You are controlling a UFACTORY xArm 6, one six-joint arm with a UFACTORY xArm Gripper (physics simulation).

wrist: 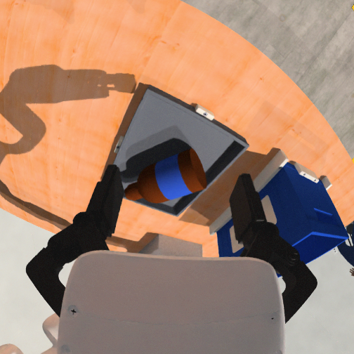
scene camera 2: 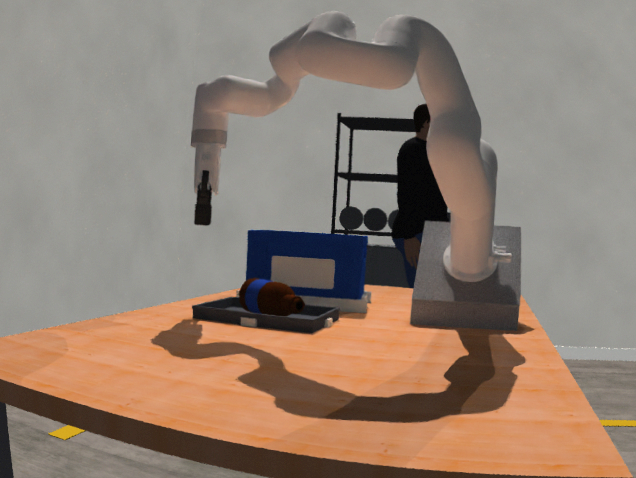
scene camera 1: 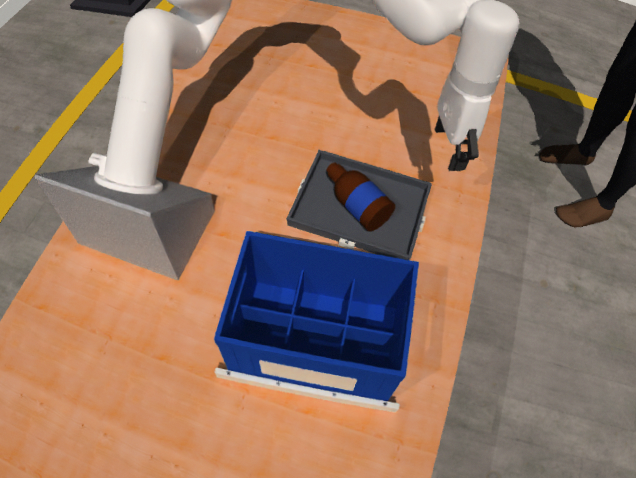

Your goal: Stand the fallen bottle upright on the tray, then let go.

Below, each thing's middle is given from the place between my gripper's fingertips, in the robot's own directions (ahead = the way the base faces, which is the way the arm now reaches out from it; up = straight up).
Labels:
Now: hand 150 mm past the brown bottle (scene camera 2: 261,296), 50 mm to the left of it and 140 mm above it. Also, from my hand: pale strip (scene camera 1: 248,379) (130 mm behind, 440 mm to the right, 170 mm below).

